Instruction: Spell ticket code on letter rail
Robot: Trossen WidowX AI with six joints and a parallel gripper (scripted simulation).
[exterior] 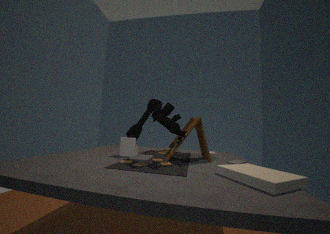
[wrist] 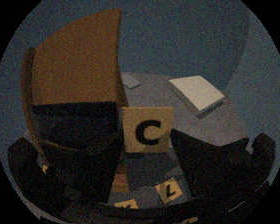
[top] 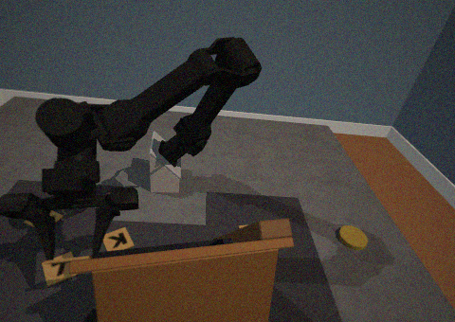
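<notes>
The ticket is 70 mm behind my gripper tip, 120 mm to the left of it and 80 mm below it. From my gripper tip the other things lie so: dark mat: 190 mm behind, 90 mm to the left, 160 mm below; tile: 320 mm behind, 130 mm to the right, 160 mm below; long white slab: 330 mm ahead, 250 mm to the right, 140 mm below.
</notes>
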